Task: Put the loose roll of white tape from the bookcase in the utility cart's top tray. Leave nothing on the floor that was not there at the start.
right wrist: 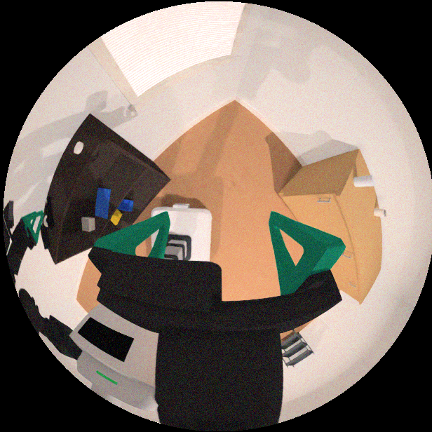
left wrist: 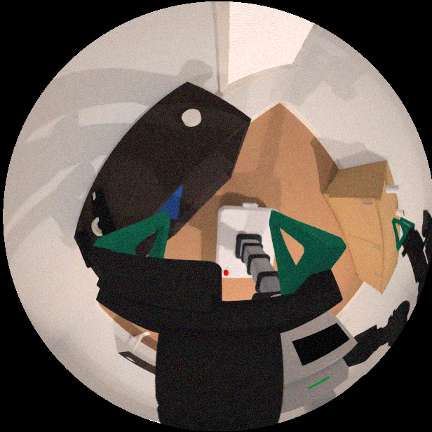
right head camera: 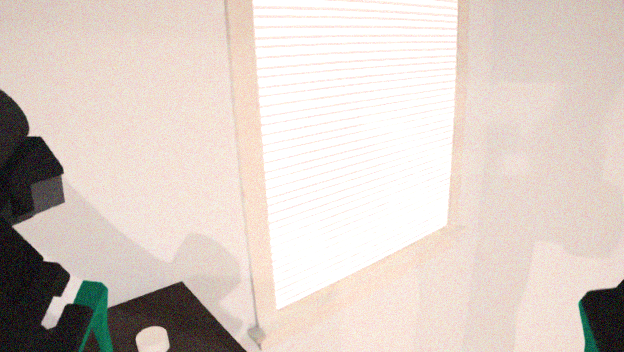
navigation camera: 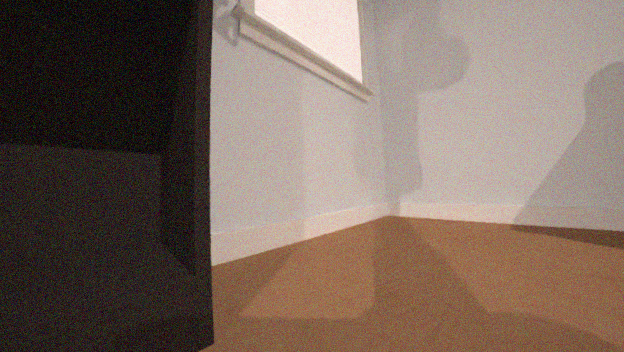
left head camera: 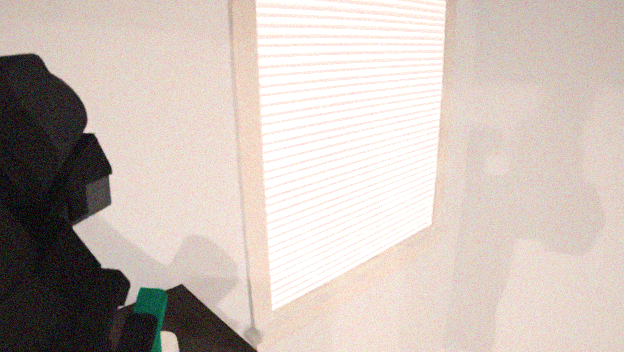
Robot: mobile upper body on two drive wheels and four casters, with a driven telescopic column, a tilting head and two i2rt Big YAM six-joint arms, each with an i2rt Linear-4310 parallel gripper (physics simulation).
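Frame: origin at the left arm's base, x ahead, y left, z up, level; millimetres.
Seen in the pictures: left gripper, between the fingertips: (right head camera: pixel 60 349).
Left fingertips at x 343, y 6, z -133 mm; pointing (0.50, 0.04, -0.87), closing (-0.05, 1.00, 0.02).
Observation:
A point is followed by its place in that frame.
The white tape roll (left head camera: pixel 170 342) {x 584, y 80, z -326 mm} (right head camera: pixel 153 339) {x 577, y 88, z -326 mm} (left wrist: pixel 191 118) (right wrist: pixel 78 147) lies on the dark bookcase's top (left head camera: pixel 200 320) {x 673, y 64, z -350 mm} (right head camera: pixel 195 325) {x 650, y 52, z -350 mm} (left wrist: pixel 220 116), near the end by the window. My left gripper (right head camera: pixel 95 306) (left wrist: pixel 219 215) is open and empty, to the left of the roll in the right head view. My right gripper (right wrist: pixel 219 216) is open and empty, away from the bookcase; part of it shows at the right head view's edge. A small grey tiered stand (right wrist: pixel 295 343), which looks like the utility cart, shows low in the right wrist view; its top tray's contents are too small to tell.
A black dispenser with a white roll (left wrist: pixel 97 227) is on the bookcase. Blue bins (right wrist: pixel 103 202) (right wrist: pixel 126 205), a yellow one (right wrist: pixel 116 216) and a grey one (right wrist: pixel 88 224) are on its shelves. A wooden cabinet (left wrist: pixel 357 215) (right wrist: pixel 320 220) stands opposite. The bookcase's side (navigation camera: pixel 202 175) {x 587, y -60, z -1172 mm} is close ahead.

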